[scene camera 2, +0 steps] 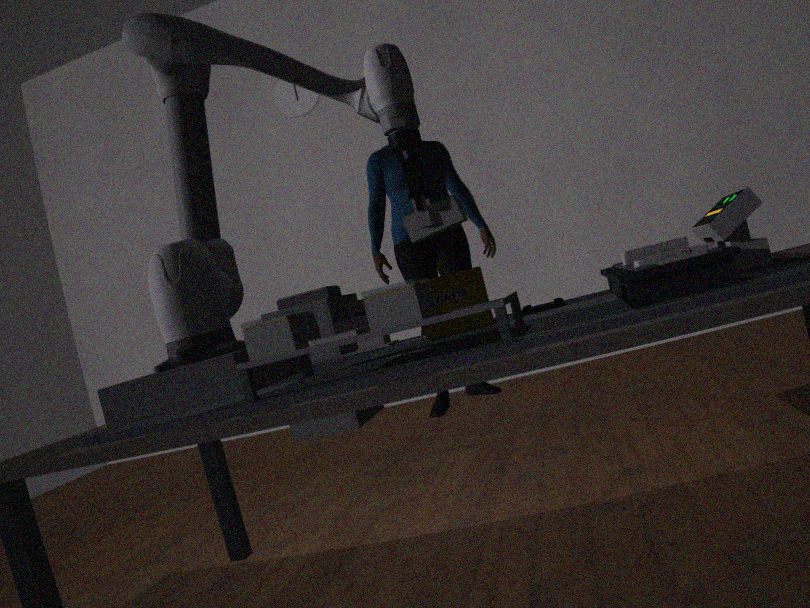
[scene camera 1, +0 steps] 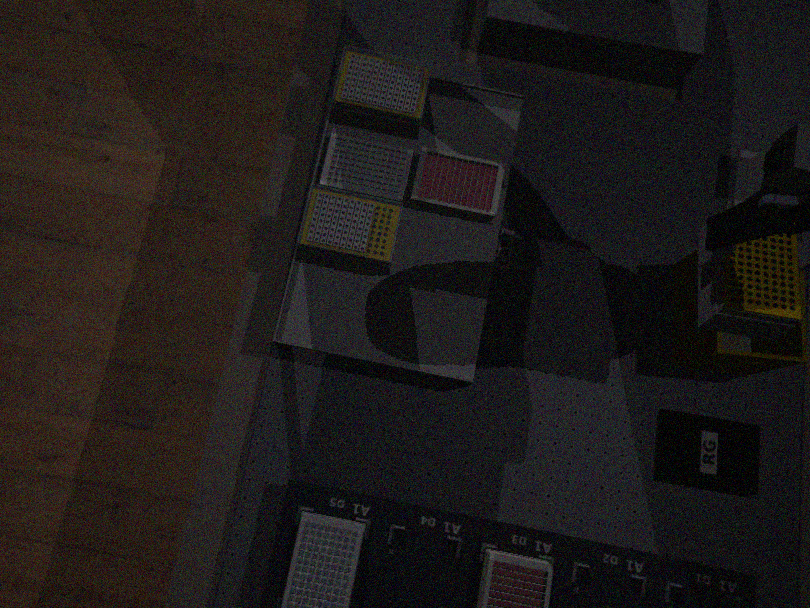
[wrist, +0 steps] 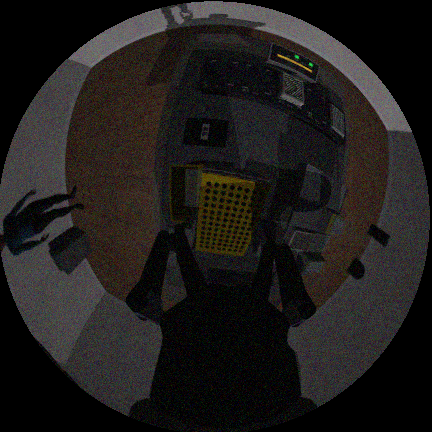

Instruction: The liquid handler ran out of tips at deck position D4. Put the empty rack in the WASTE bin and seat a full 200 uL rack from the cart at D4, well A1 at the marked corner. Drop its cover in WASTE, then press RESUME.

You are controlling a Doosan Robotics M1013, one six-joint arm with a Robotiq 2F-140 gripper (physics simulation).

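Places are measured from the arm's base along level axes (x ahead, y left, z up), in millimetres.
Pixels of known places: gripper, between the fingertips: (scene camera 2: 428,227) (scene camera 1: 741,260) (wrist: 223,219); arm's base, origin of its link: (scene camera 2: 205,359).
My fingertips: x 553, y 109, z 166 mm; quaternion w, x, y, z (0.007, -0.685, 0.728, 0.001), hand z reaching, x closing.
For each thing: its top centre in the pictures, then the offset to it from my fingertips. "spot": a spot on its surface instead.
- empty yellow-topped rack, centre of its top: (wrist: 227,223) (scene camera 1: 767,264) (scene camera 2: 430,201) 21 mm ahead, 2 mm right, 56 mm up
- yellow WASTE bin, centre of its top: (scene camera 1: 760,298) (scene camera 2: 447,274) (wrist: 189,195) 12 mm ahead, 87 mm left, 114 mm down
- Deck position D4, a spot on its surface: (scene camera 1: 422,569) (wrist: 315,108) spot: 396 mm ahead, 338 mm right, 193 mm down
- cart, centre of its top: (scene camera 1: 404,212) (scene camera 2: 385,325) (wrist: 314,228) 94 mm back, 397 mm right, 183 mm down
- full yellow-edged rack, centre of its top: (scene camera 1: 382,80) (scene camera 2: 278,314) (wrist: 313,268) 263 mm back, 444 mm right, 118 mm down
- partly filled rack, centre of its top: (scene camera 1: 350,222) (scene camera 2: 395,283) (wrist: 337,226) 49 mm back, 471 mm right, 118 mm down
- screen, a spot on its surface: (scene camera 2: 726,204) spot: 568 mm ahead, 305 mm right, 122 mm down
- pale rack, centre of its top: (scene camera 1: 367,166) (scene camera 2: 343,332) (wrist: 319,241) 156 mm back, 457 mm right, 174 mm down
- red-filled plate, centre of its top: (scene camera 1: 458,181) (scene camera 2: 363,315) (wrist: 301,241) 139 mm back, 323 mm right, 157 mm down
- red plate, a spot on its surface: (scene camera 1: 516,582) spot: 401 mm ahead, 217 mm right, 178 mm down
- pale plate, centre of its top: (scene camera 1: 322,569) (scene camera 2: 672,251) (wrist: 338,119) 402 mm ahead, 468 mm right, 179 mm down
- black box, centre of its top: (scene camera 1: 711,452) (scene camera 2: 542,303) (wrist: 204,130) 214 mm ahead, 73 mm left, 235 mm down
The empty yellow-topped rack (scene camera 1: 772,274) (scene camera 2: 433,223) (wrist: 225,215) is in my gripper (scene camera 2: 428,208) (wrist: 223,219), which is shut on its sides. The rack is tilted in scene camera 2 and hangs above the yellow WASTE bin (scene camera 1: 758,357) (scene camera 2: 457,301) (wrist: 176,200); bin wall shows beside it in the wrist view. Deck position D4 (scene camera 1: 422,569) (wrist: 316,105) holds no rack. On the cart (scene camera 1: 435,238), a full yellow-edged rack (scene camera 1: 380,85) stands at the back and a partly filled rack (scene camera 1: 350,225) nearer. Dimness hides any cover. The screen (scene camera 2: 726,204) (wrist: 295,61) is lit.
A pale rack (scene camera 1: 366,163) and a red-filled plate (scene camera 1: 457,183) stand on the cart. Another red plate (scene camera 1: 516,582) stands at D3 and a pale plate (scene camera 1: 325,559) at D5, either side of D4. A black box (scene camera 1: 706,451) (wrist: 206,132) lies near the bin. A person (scene camera 2: 418,189) stands behind the table.
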